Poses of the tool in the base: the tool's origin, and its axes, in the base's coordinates. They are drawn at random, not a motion.
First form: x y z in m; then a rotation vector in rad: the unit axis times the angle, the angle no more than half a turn.
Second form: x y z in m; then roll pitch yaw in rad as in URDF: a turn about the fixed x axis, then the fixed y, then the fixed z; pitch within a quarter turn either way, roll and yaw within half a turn. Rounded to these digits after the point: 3 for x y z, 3 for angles.
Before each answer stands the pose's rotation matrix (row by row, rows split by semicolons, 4 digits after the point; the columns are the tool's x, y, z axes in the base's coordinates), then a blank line. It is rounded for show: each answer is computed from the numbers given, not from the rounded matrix.
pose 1, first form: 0.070 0.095 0.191 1.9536 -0.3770 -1.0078
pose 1, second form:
0.6246 0.1183 -0.7719; -0.5959 -0.5667 -0.5690; -0.5047 0.8154 -0.2835

0.070 0.095 0.191 1.905 0.529 -0.762
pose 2, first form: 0.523 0.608 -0.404 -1.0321 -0.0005 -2.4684
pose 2, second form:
-0.6116 0.4148 0.6738; -0.4145 -0.8933 0.1737; 0.6739 -0.1730 0.7183

0.523 0.608 -0.404 -0.236 -0.740 -2.546
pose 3, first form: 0.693 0.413 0.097 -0.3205 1.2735 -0.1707
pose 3, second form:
0.2883 -0.0509 0.9562; -0.3009 0.9432 0.1410; -0.9090 -0.3284 0.2566

0.693 0.413 0.097 -0.908 1.141 -0.807
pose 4, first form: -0.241 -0.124 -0.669 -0.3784 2.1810 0.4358
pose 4, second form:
-0.5870 -0.4143 0.6956; -0.1152 0.8931 0.4348; -0.8014 0.1751 -0.5720

-0.241 -0.124 -0.669 2.845 0.930 -2.948
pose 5, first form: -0.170 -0.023 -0.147 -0.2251 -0.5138 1.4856
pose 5, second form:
0.0033 -0.8887 -0.4584; 0.9820 0.0893 -0.1662; 0.1886 -0.4496 0.8731

-0.170 -0.023 -0.147 -0.476 -0.190 1.567
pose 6, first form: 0.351 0.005 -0.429 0.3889 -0.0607 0.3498
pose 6, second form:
0.9384 -0.3454 0.0085; 0.3223 0.8663 -0.3815; 0.1244 0.3608 0.9243

0.351 0.005 -0.429 0.372 -0.125 0.331
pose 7, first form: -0.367 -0.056 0.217 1.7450 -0.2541 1.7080
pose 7, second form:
0.1226 -0.5715 0.8114; 0.3106 -0.7544 -0.5783; 0.9426 0.3229 0.0850

-0.367 -0.056 0.217 1.313 -1.230 1.195
